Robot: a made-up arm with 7 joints.
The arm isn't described. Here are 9 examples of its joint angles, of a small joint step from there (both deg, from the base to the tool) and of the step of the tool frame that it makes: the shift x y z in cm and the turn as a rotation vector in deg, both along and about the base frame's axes.
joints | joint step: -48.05 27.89 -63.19 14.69 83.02 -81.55 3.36 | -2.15 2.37 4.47 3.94 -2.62 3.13 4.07
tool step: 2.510 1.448 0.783 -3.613 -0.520 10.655
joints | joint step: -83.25 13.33 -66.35 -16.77 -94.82 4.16 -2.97 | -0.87 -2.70 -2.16 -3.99 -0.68 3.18 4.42
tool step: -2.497 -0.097 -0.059 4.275 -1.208 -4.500
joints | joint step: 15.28 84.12 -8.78 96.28 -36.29 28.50 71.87 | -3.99 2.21 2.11 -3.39 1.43 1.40 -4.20
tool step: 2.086 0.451 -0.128 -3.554 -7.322 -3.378
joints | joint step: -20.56 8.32 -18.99 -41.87 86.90 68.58 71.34 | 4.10 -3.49 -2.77 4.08 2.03 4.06 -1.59
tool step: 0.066 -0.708 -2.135 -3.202 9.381 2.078
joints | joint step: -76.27 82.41 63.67 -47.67 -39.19 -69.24 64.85 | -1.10 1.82 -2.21 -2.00 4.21 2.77 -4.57
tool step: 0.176 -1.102 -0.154 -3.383 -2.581 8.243
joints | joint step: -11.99 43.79 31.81 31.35 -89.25 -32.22 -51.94 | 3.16 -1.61 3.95 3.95 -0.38 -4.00 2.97
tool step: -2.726 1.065 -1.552 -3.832 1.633 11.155
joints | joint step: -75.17 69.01 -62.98 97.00 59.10 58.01 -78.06 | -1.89 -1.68 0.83 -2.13 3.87 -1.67 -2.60
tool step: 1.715 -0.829 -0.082 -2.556 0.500 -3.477
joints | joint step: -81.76 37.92 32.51 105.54 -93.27 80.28 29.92 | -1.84 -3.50 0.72 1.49 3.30 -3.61 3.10
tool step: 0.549 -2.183 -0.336 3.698 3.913 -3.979
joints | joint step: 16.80 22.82 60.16 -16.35 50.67 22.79 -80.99 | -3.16 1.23 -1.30 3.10 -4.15 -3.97 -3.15
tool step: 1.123 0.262 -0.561 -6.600 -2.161 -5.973
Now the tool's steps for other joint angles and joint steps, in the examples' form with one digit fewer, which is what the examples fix.
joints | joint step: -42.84 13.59 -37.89 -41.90 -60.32 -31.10 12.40 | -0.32 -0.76 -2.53 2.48 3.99 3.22 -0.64
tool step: 0.04 -1.05 -0.60 5.82 -1.49 0.63
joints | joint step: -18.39 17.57 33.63 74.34 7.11 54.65 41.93 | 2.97 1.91 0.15 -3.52 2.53 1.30 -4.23
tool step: -0.81 1.74 0.65 0.96 -0.08 0.31
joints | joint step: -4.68 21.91 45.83 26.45 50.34 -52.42 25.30 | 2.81 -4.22 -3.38 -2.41 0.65 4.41 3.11
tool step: -0.53 -1.62 -1.64 -2.63 1.71 2.65
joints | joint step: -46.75 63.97 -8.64 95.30 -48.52 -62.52 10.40 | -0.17 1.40 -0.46 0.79 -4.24 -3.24 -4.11
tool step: -0.67 0.33 0.79 3.04 -1.99 -1.09
